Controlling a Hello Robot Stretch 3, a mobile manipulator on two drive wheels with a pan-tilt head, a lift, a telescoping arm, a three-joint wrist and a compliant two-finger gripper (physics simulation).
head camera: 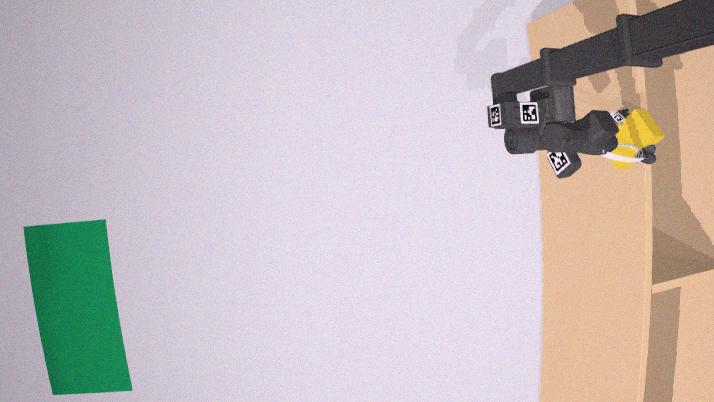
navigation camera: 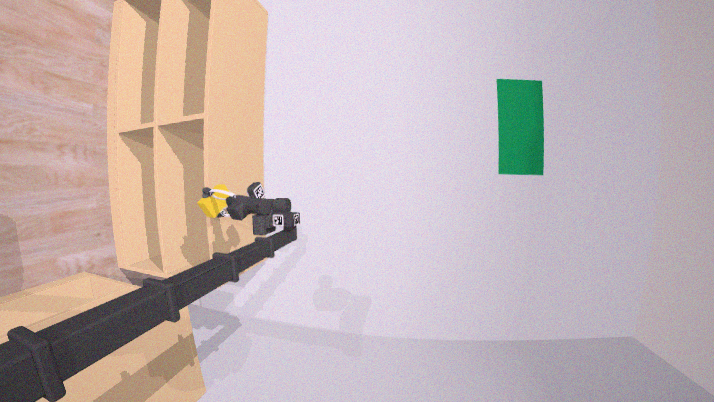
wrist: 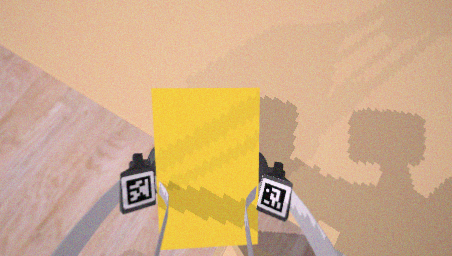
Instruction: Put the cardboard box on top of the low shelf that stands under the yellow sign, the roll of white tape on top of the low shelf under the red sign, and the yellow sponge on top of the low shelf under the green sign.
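Frame: origin at the robot's base, x ahead, y left, z up, level; metres.
Seen in the pictures: gripper, fingertip midpoint: (head camera: 642, 135) (navigation camera: 209, 202).
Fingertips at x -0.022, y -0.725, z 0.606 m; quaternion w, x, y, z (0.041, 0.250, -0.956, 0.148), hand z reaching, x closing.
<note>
A point is followed by its place in that frame.
My gripper (head camera: 635, 135) @(x -0.022, y -0.725, z 0.606 m) (navigation camera: 215, 203) @(x -0.022, y -0.725, z 0.606 m) (wrist: 209, 163) @(x -0.022, y -0.725, z 0.606 m) is shut on the yellow sponge (head camera: 646, 126) @(x -0.036, y -0.676, z 0.645 m) (navigation camera: 210, 205) @(x -0.027, y -0.686, z 0.647 m) (wrist: 206, 125), with a fingertip on each side of it. The sponge is held above the low wooden shelf (head camera: 590, 250) @(x 0.219, y -0.891, z 0.611 m) (navigation camera: 237, 100) @(x 0.368, y -0.883, z 0.611 m) (wrist: 100, 40), near the front edge of its top in the head and navigation views. The exact height of the gap is hard to tell. The green sign (head camera: 77, 307) @(x 0.267, y -1.117, z 1.746 m) (navigation camera: 520, 127) @(x 0.272, y -1.117, z 1.746 m) is on the wall above this shelf. The cardboard box, the white tape roll and the yellow and red signs do not show.
The telescoping arm (head camera: 590, 57) @(x -0.098, y -0.459, z 0.953 m) (navigation camera: 200, 282) @(x -0.098, y -0.315, z 0.955 m) reaches over one end of the shelf. A second wooden unit (navigation camera: 165, 335) @(x -0.378, y -0.476, z 0.611 m) stands at the lower left in the navigation view, partly behind the arm. Wooden floor (navigation camera: 50, 125) @(x 0.278, y -0.507, z 0.000 m) (wrist: 60, 130) lies in front of the shelf.
</note>
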